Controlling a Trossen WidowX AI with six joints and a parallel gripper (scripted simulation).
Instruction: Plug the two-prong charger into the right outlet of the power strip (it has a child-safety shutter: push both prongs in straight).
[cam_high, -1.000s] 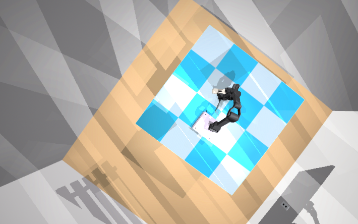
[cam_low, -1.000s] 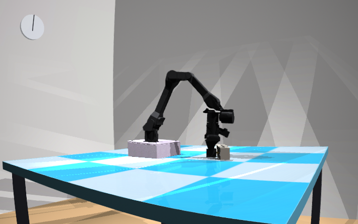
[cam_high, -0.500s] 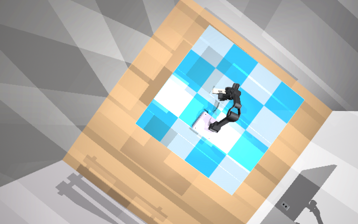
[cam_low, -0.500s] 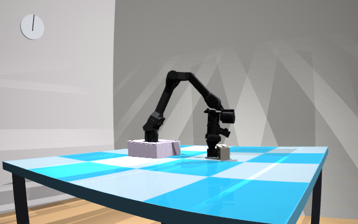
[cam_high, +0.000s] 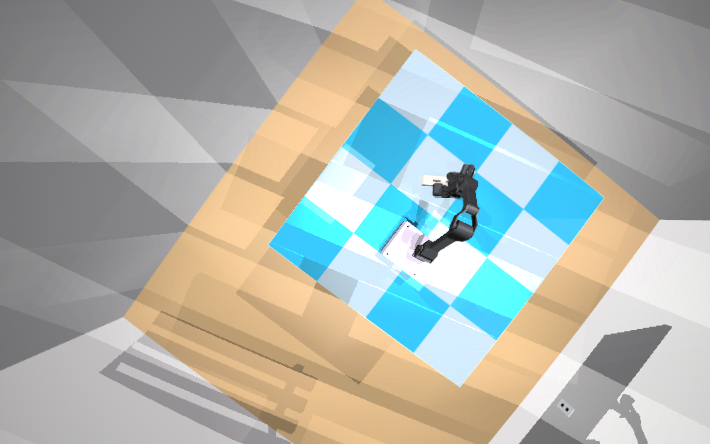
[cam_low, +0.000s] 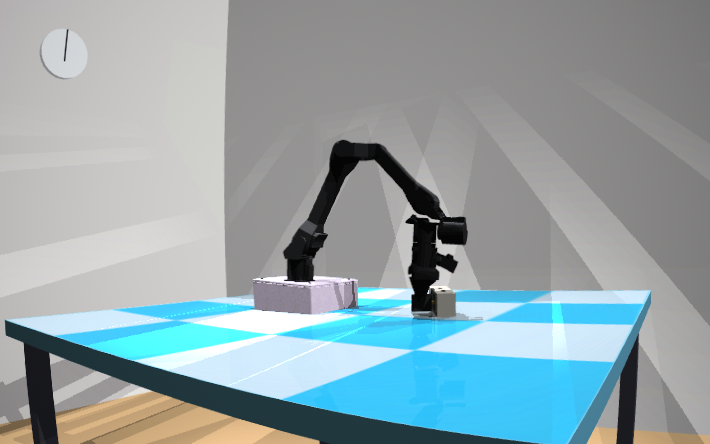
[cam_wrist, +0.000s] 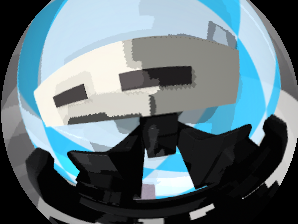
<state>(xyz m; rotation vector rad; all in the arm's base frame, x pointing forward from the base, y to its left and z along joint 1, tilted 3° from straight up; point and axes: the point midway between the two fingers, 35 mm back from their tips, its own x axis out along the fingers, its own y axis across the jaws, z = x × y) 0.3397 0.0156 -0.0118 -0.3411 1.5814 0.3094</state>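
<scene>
Right now the dark charger is 2 cm ahead of my gripper tip, 1 cm to the left of it and 1 cm above it.
</scene>
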